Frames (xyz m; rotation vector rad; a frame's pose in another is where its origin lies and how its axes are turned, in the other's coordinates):
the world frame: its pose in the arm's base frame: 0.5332 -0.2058 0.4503 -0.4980 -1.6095 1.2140
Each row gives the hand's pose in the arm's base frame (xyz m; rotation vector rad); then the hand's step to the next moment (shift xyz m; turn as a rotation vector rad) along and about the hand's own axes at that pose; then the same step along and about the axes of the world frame.
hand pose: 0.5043 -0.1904 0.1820 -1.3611 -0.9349 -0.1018
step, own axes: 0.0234 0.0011 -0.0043 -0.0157 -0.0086 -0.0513
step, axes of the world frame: 0.0048 -0.0137 -0.0189 -0.0458 -0.0252 0.0149
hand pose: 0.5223 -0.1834 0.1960 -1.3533 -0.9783 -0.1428
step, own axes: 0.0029 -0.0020 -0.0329 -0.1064 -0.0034 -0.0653
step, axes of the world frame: -0.0254 -0.0211 -0.0023 -0.0962 0.0199 0.0771
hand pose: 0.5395 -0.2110 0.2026 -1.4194 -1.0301 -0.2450
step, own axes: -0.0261 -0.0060 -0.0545 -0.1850 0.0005 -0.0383
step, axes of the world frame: -0.0516 -0.0216 0.0236 -0.1109 0.0844 0.1275
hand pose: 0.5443 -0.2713 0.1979 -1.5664 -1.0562 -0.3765
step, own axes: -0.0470 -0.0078 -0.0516 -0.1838 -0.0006 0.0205
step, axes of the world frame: -0.0528 -0.0110 0.0450 -0.0689 0.1245 0.1181
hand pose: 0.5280 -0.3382 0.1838 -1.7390 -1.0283 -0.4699
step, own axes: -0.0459 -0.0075 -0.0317 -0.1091 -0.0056 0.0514
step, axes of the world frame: -0.0335 0.0011 0.0452 -0.0146 0.1024 0.0623
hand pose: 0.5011 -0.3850 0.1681 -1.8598 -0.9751 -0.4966
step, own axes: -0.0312 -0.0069 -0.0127 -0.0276 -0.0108 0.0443
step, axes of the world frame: -0.0138 0.0065 0.0308 0.0191 0.0487 0.0103
